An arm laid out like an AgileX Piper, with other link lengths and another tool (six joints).
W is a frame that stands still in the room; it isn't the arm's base.
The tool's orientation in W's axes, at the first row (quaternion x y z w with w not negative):
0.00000 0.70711 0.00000 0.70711
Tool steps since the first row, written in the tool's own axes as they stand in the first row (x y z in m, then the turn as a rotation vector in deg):
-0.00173 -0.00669 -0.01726 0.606 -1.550 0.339
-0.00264 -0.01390 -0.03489 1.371 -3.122 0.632
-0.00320 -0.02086 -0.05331 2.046 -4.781 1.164
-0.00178 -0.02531 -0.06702 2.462 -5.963 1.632
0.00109 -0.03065 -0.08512 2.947 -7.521 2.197
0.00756 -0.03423 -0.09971 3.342 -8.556 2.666
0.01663 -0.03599 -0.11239 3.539 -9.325 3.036
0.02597 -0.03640 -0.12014 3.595 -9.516 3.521
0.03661 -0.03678 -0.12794 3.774 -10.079 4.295
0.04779 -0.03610 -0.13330 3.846 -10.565 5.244
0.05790 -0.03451 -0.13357 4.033 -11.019 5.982
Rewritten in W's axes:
-0.01726 -0.00669 0.00173 0.339 -1.550 -0.606
-0.03489 -0.01390 0.00264 0.632 -3.122 -1.371
-0.05331 -0.02086 0.00320 1.164 -4.781 -2.046
-0.06702 -0.02531 0.00178 1.632 -5.963 -2.462
-0.08512 -0.03065 -0.00109 2.197 -7.521 -2.947
-0.09971 -0.03423 -0.00756 2.666 -8.556 -3.342
-0.11239 -0.03599 -0.01663 3.036 -9.325 -3.539
-0.12014 -0.03640 -0.02597 3.521 -9.516 -3.595
-0.12794 -0.03678 -0.03661 4.295 -10.079 -3.774
-0.13330 -0.03610 -0.04779 5.244 -10.565 -3.846
-0.13357 -0.03451 -0.05790 5.982 -11.019 -4.033

